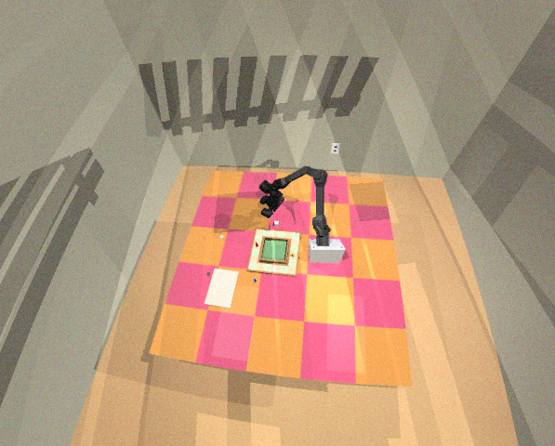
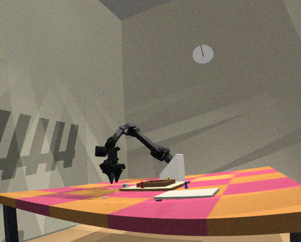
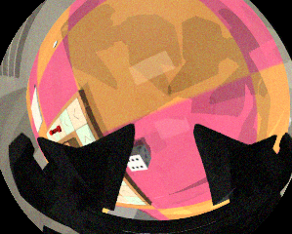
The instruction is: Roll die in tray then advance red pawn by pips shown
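My gripper tip is now 30 mm past the white die, 60 mm to the right of it and 20 mm above it. Also, from my gripper tip: yellow pawn 150 mm behind, 280 mm to the left; then red pawn 70 mm ahead, 220 mm to the left; then white disc 300 mm ahead, 170 mm to the left, 30 mm below.
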